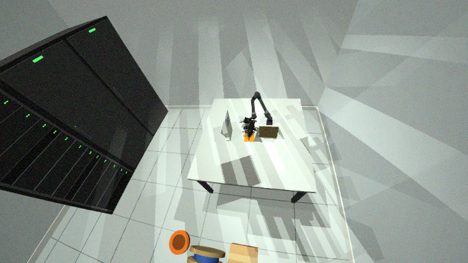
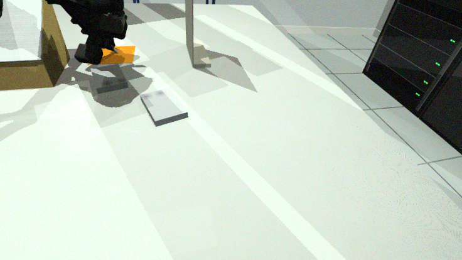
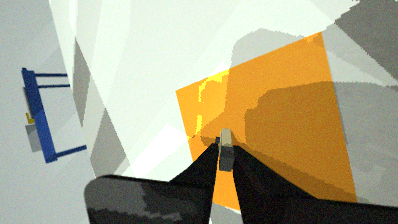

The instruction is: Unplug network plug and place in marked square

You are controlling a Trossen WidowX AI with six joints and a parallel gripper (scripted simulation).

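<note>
Now: the network plug right at my gripper tip. Round my gripper tip: orange marked square: 2 cm below; upright panel: 23 cm ahead, 15 cm above, 2 cm to the right.
</note>
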